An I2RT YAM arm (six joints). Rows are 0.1 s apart.
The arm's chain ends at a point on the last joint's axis. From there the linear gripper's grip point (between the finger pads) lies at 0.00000 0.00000 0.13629 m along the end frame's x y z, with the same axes.
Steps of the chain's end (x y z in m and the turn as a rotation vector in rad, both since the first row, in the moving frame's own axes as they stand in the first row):
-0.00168, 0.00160, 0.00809, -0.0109, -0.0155, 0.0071
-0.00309, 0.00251, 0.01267, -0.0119, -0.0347, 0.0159
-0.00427, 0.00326, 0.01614, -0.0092, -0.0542, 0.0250
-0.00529, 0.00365, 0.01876, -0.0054, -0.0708, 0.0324
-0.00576, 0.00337, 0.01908, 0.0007, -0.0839, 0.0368
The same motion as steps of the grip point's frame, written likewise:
-0.00380, 0.00308, 0.00807, -0.0109, -0.0155, 0.0071
-0.00783, 0.00409, 0.01258, -0.0119, -0.0347, 0.0159
-0.01167, 0.00442, 0.01593, -0.0092, -0.0542, 0.0250
-0.01494, 0.00423, 0.01842, -0.0054, -0.0708, 0.0324
-0.01718, 0.00306, 0.01860, 0.0007, -0.0839, 0.0368

